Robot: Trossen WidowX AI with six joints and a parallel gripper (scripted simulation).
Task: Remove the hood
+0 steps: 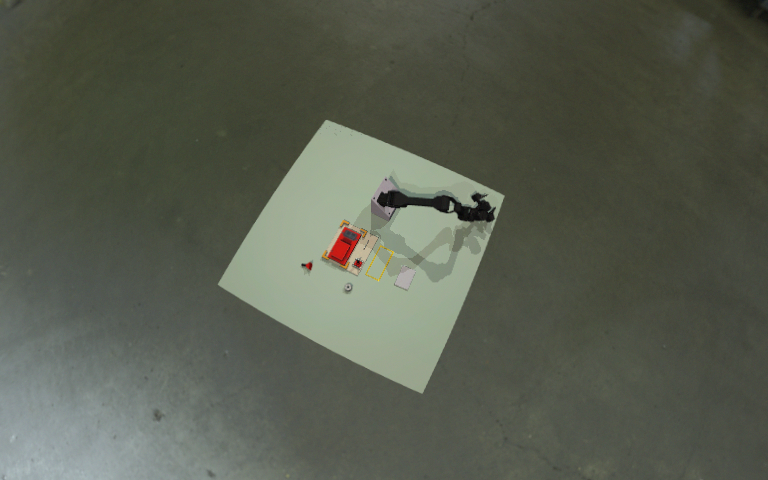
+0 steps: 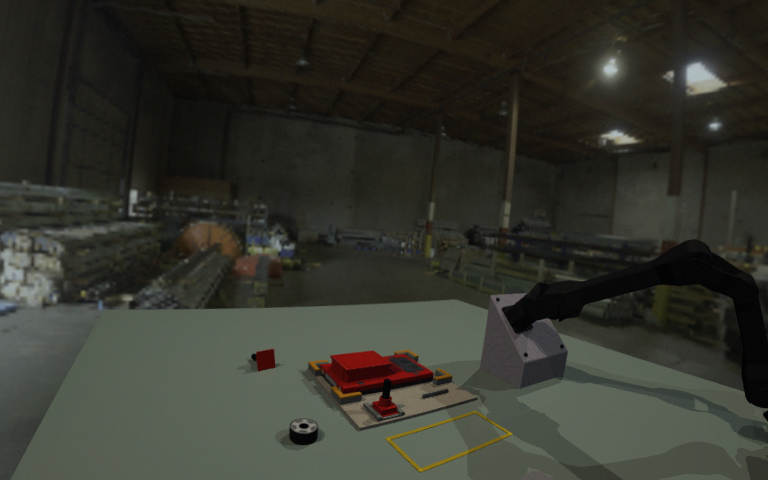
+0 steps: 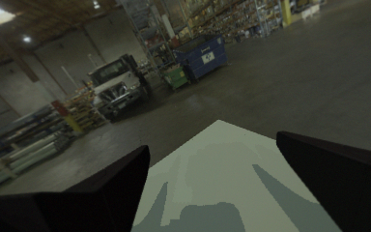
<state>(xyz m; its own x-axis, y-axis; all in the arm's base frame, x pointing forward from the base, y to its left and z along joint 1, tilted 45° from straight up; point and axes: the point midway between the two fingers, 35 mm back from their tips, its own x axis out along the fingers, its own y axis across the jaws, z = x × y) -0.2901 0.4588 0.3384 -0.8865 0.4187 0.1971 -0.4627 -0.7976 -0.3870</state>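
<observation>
The black wheel is 83 cm ahead of my gripper tip, 54 cm to the right of it and 5 cm below it. The rest, counted from my gripper tip: flat grey plate (64 cm ahead, 29 cm to the right, 6 cm below).
</observation>
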